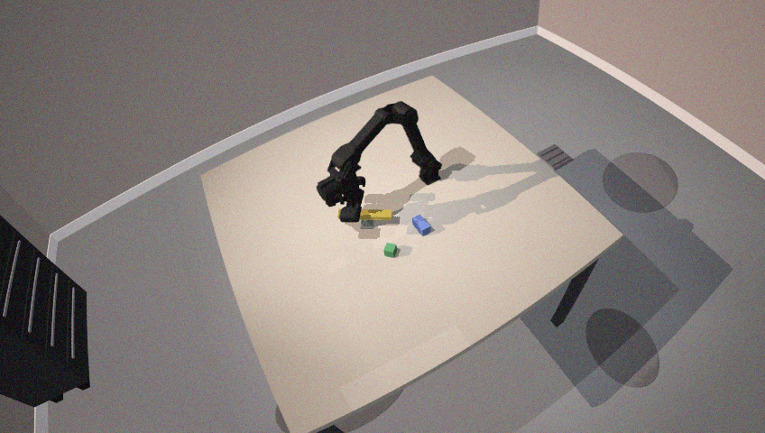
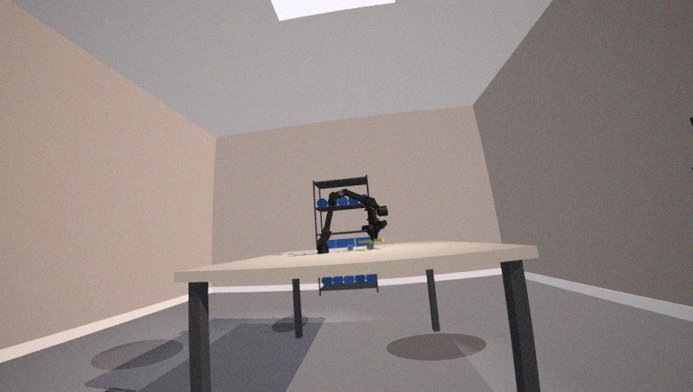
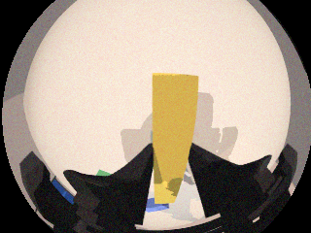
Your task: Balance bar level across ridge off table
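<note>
Now: gripper tip 20 mm past the yellow bar and 20 mm to the right of it. The rest, counted from my gripper tip: green cube 30 mm behind, 170 mm to the left, 40 mm below; blue block 170 mm behind, 140 mm to the left, 40 mm below.
</note>
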